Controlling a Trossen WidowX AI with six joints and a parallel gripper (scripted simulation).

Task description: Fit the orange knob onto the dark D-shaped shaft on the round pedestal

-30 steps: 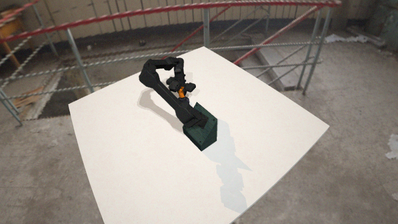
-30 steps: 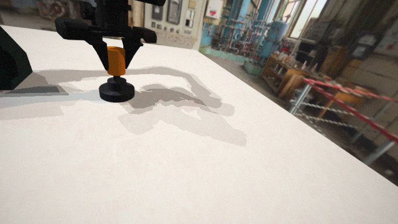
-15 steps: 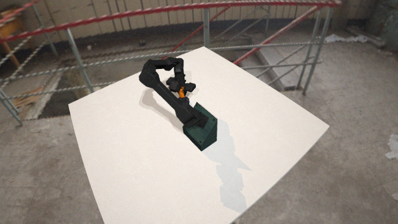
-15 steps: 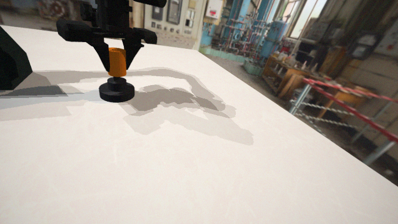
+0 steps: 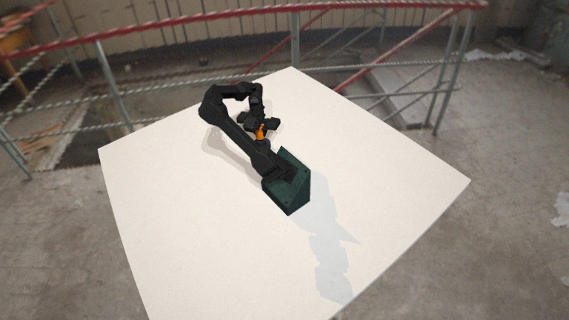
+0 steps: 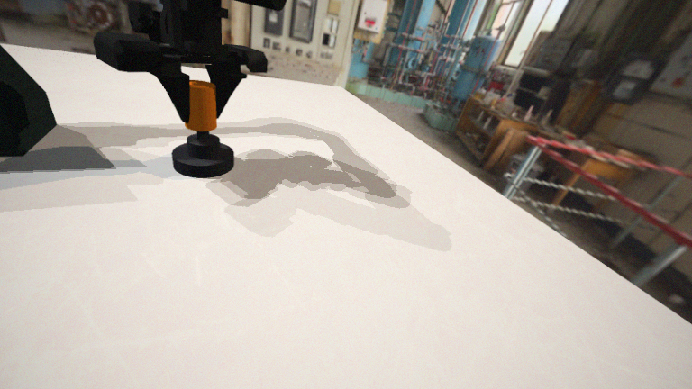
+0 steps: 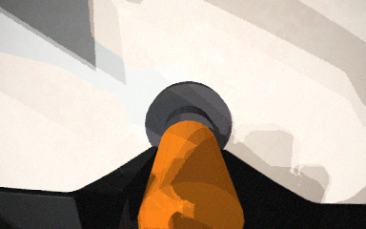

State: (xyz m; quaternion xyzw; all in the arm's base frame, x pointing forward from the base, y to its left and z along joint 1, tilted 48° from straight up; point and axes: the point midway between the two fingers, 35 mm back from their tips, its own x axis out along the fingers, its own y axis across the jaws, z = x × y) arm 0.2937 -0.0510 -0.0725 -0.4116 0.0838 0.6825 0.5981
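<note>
My gripper tip is now 20 mm below the orange knob. Round my gripper tip: dark round pedestal: 40 mm below.
</note>
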